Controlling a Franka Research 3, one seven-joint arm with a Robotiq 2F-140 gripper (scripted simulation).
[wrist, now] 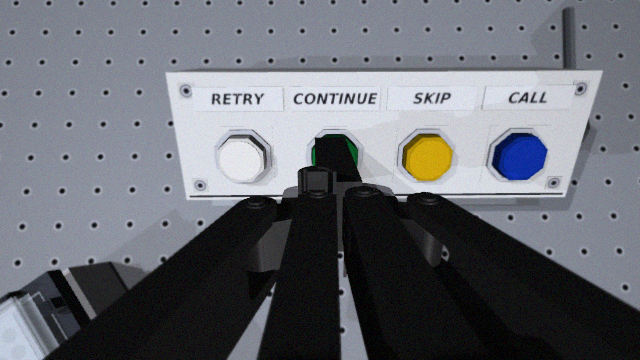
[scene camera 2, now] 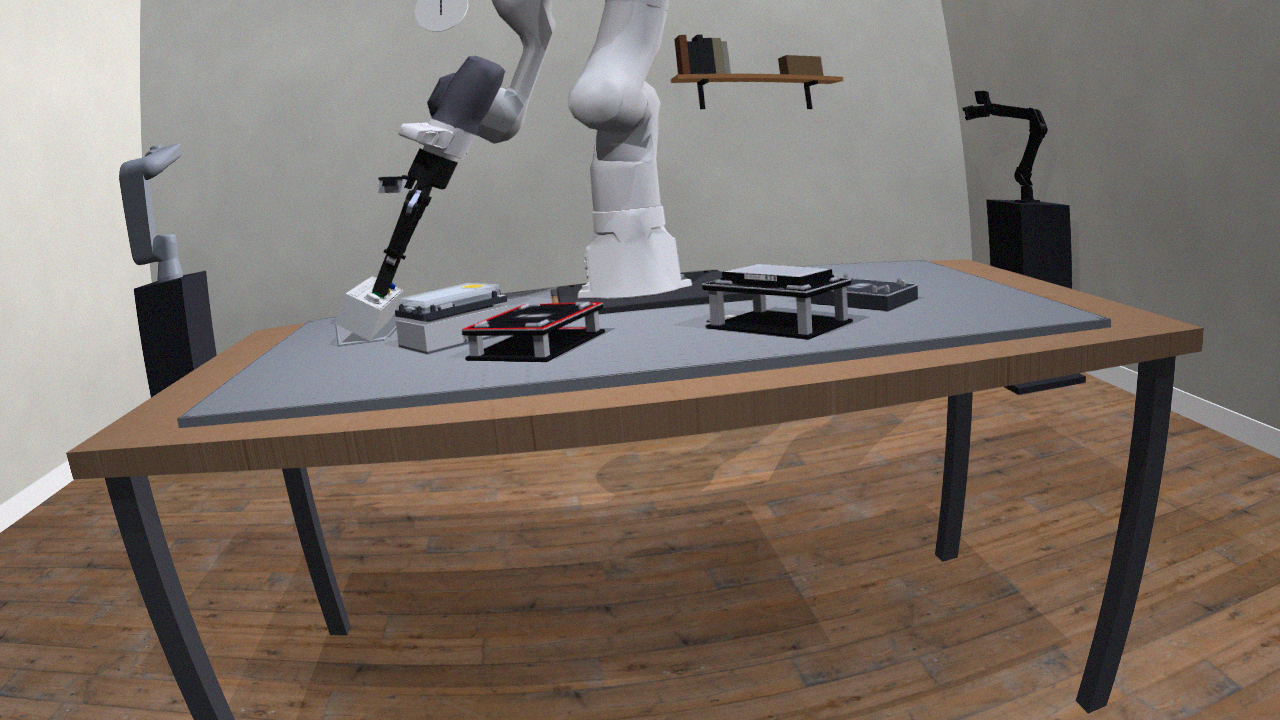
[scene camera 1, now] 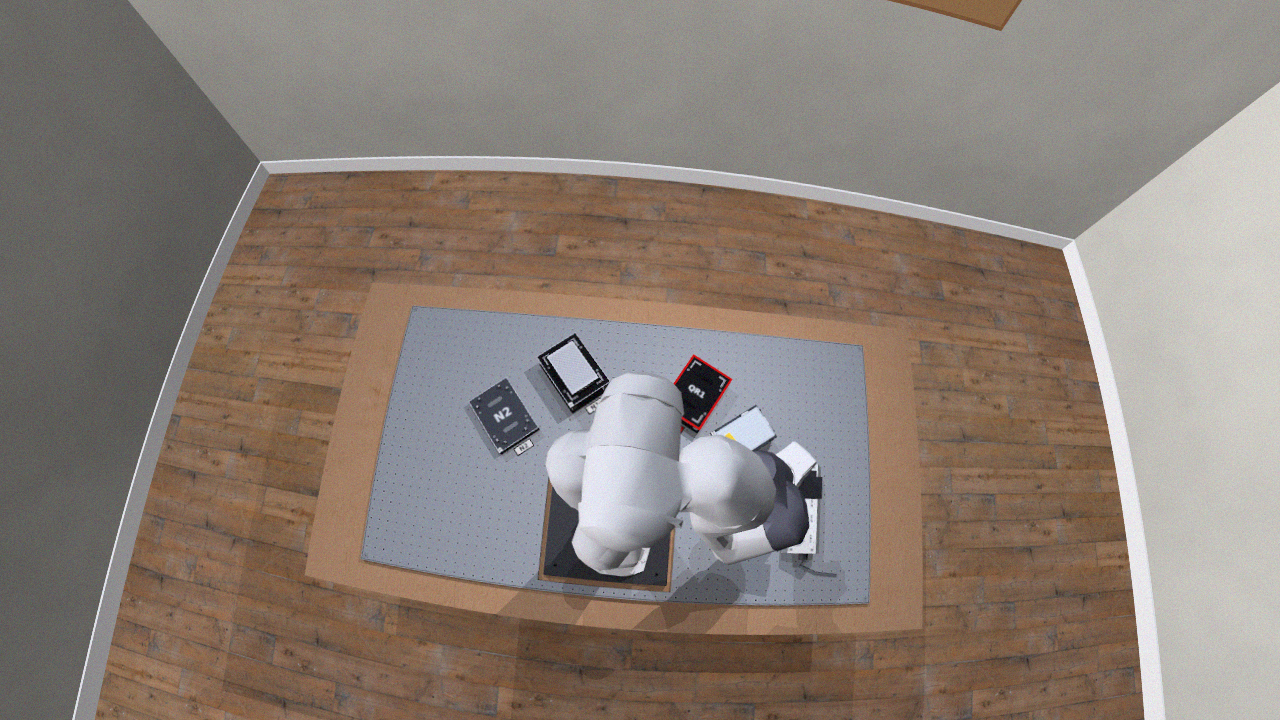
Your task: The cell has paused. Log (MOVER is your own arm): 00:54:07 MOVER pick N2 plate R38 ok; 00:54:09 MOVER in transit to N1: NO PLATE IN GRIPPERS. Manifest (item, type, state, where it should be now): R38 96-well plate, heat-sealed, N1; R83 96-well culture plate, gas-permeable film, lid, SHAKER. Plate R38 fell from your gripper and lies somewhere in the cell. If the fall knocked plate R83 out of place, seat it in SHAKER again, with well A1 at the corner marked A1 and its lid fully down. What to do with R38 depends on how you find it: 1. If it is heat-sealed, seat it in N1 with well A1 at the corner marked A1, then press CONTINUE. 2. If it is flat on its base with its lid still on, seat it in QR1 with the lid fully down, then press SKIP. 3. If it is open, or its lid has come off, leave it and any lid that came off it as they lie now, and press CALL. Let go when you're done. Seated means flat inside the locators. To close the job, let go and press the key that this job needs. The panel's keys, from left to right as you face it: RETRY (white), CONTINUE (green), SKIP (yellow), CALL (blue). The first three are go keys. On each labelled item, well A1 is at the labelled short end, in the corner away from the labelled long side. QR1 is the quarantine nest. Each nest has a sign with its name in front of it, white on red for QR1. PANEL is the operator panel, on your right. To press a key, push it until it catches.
In view: the gripper (scene camera 2: 379,292), an operator panel (scene camera 2: 373,321) and a raised black nest (scene camera 2: 717,286).
The gripper is seen too in the wrist view (wrist: 329,162). The operator panel is seen too in the wrist view (wrist: 380,110) and in scene camera 1 (scene camera 1: 810,544).
